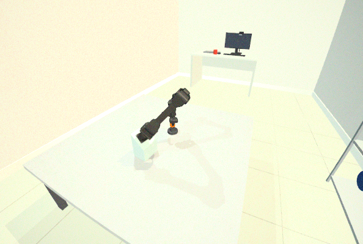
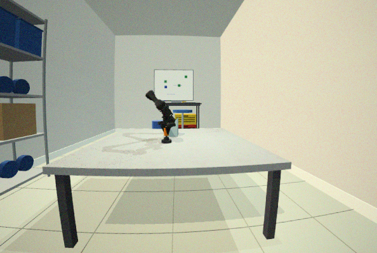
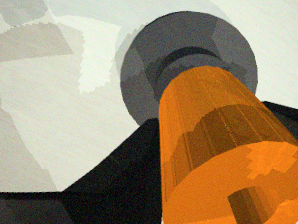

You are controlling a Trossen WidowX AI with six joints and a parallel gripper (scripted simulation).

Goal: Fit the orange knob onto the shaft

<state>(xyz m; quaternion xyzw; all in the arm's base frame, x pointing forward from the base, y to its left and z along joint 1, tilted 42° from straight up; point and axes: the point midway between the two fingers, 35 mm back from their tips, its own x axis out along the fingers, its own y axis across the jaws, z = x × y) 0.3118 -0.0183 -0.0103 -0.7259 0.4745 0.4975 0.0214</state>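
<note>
My gripper tip is 2 cm below the orange knob. From my gripper tip the other things lie so: pedestal 4 cm below.
</note>
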